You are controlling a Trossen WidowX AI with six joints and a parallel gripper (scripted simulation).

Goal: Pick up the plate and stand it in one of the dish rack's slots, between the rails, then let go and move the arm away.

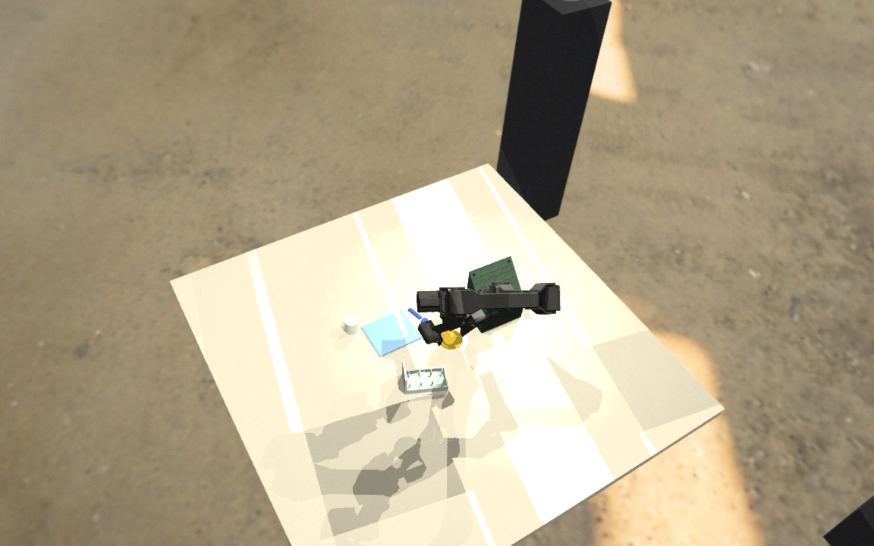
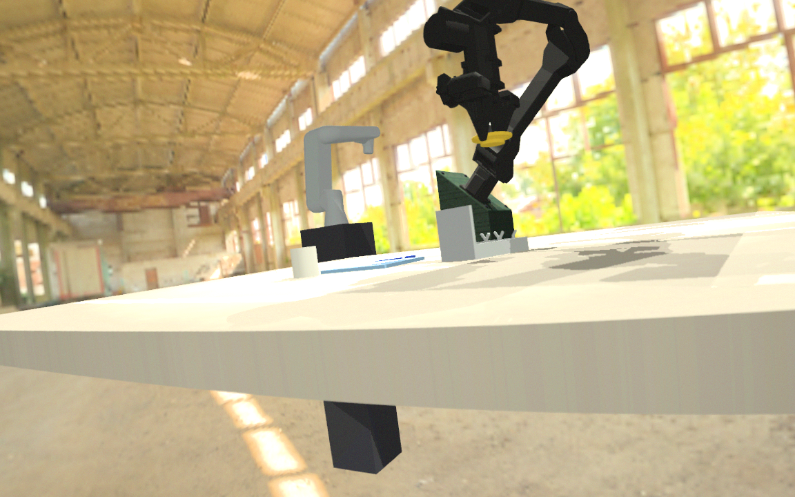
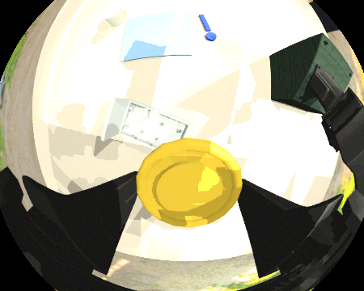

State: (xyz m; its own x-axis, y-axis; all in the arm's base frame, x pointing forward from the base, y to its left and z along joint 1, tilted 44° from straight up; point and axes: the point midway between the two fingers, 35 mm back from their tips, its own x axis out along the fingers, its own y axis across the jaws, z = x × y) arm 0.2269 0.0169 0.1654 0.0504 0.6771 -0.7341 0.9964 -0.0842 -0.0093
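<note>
My gripper tip is 16 cm above the grey dish rack, 7 cm short of it and 1 cm to the left of it. Round my gripper tip: blue spoon: 23 cm to the right, 18 cm below, 4 cm behind; then light blue mat: 22 cm to the right, 18 cm below, 7 cm ahead; then yellow plate: 1 cm above.
</note>
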